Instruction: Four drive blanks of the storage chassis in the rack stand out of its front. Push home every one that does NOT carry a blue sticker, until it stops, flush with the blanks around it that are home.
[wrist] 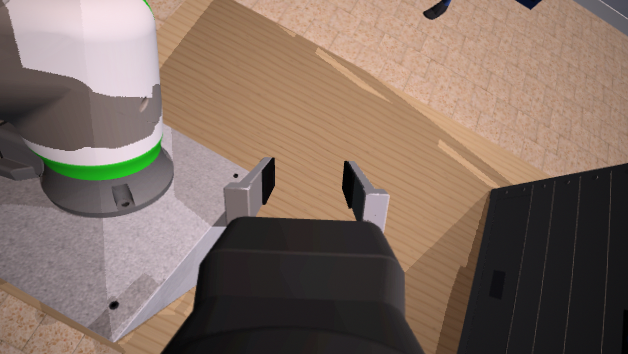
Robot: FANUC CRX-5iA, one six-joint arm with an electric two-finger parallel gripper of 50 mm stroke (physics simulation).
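Where they show: gripper, fingertip midpoint: (309, 173); arm's base, origin of the base link: (115, 173).
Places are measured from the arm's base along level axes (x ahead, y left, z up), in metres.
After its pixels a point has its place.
My gripper (309, 173) @[x 0.260, y 0.042, z 0.197 m] is open and empty, its two fingers wide apart with black pads facing each other, above the wooden table. A black panelled housing (542, 270) @[x 0.760, y 0.069, z -0.019 m] with thin parallel seams, a row of small screws along its upper edge and a small dark rectangle shows at the right edge, apart from the gripper. I cannot tell whether it is the rack or the chassis. The chassis front, the drive blanks and any blue stickers cannot be made out in this view.
The robot's white and green base (100, 165) @[x 0.050, y 0.003, z 0.098 m] stands on a grey speckled block (60, 250) @[x 0.027, y -0.100, z 0.059 m] at the left. The wooden table (300, 110) @[x 0.208, y 0.301, z -0.180 m] runs under the gripper towards the black housing. Tiled floor (475, 75) lies beyond the table's edge, with a dark object (436, 10) at the top.
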